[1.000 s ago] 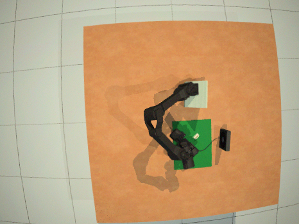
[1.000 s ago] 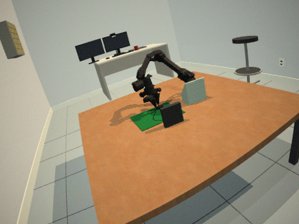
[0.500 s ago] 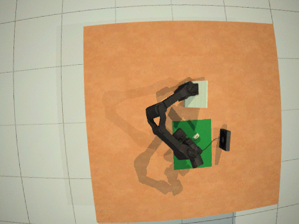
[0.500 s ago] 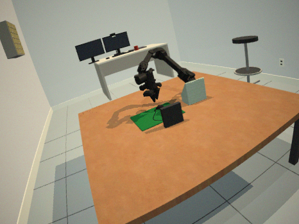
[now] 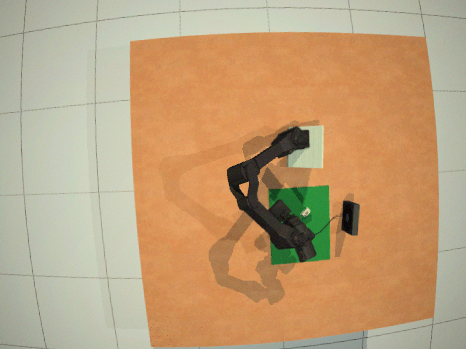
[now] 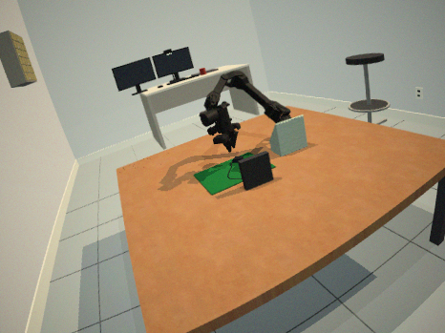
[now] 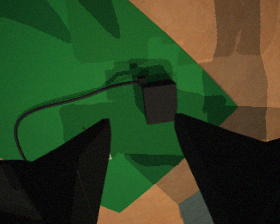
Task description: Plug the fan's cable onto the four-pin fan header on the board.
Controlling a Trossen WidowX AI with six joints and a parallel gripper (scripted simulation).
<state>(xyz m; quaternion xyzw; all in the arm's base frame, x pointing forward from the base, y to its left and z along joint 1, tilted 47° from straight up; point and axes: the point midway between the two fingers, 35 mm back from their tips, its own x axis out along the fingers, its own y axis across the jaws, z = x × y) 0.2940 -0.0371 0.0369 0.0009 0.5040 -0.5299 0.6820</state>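
Right now my gripper tip is 20 mm past the dark fan plug, 10 mm to the left of it and 60 mm above it. From my gripper tip the other things lie so: green board (40 mm ahead, 60 mm to the left, 80 mm below); pale fan header (10 mm behind, 80 mm to the left, 70 mm below); black fan (10 mm ahead, 240 mm to the left, 10 mm below).
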